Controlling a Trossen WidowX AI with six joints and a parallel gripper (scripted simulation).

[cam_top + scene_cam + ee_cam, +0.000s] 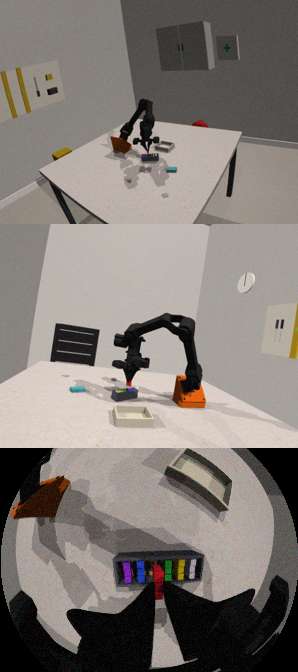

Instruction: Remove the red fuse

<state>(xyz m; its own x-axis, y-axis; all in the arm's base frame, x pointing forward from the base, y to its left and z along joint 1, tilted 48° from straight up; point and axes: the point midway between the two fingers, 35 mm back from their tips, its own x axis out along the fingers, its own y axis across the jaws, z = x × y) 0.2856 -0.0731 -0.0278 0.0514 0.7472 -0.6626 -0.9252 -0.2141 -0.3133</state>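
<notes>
My gripper tip is now 200 mm to the right of the beige tray, 80 mm above it and 30 mm short of it. Also, from my gripper tip: red fuse (10 mm below).
</notes>
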